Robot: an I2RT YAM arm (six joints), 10 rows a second.
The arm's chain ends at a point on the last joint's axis. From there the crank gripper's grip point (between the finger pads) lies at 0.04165 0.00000 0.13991 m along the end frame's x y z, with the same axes.
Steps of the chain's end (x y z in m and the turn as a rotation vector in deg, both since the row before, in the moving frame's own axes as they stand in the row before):
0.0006, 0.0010, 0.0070, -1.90, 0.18, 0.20
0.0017, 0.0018, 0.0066, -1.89, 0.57, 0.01
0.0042, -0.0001, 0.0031, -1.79, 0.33, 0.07
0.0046, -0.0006, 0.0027, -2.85, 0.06, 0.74
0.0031, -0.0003, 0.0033, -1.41, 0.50, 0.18
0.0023, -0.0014, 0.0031, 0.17, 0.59, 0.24
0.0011, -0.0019, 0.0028, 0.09, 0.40, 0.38
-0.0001, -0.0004, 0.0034, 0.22, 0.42, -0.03
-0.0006, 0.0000, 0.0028, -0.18, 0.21, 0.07
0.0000, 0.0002, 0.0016, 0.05, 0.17, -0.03
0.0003, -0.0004, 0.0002, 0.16, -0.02, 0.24
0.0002, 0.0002, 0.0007, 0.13, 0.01, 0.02
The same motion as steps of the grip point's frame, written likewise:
0.0010, 0.0058, 0.0068, -1.90, 0.18, 0.20
0.0031, 0.0064, 0.0061, -1.89, 0.57, 0.01
0.0050, 0.0043, 0.0028, -1.79, 0.33, 0.07
0.0047, 0.0069, 0.0025, -2.85, 0.06, 0.74
0.0043, 0.0033, 0.0029, -1.41, 0.50, 0.18
0.0037, -0.0016, 0.0027, 0.17, 0.59, 0.24
0.0021, -0.0018, 0.0025, 0.09, 0.40, 0.38
0.0009, -0.0010, 0.0031, 0.22, 0.42, -0.03
-0.0001, 0.0005, 0.0026, -0.18, 0.21, 0.07
0.0004, 0.0001, 0.0015, 0.05, 0.17, -0.03
0.0003, -0.0006, 0.0002, 0.16, -0.02, 0.24
0.0002, -0.0001, 0.0007, 0.13, 0.01, 0.02

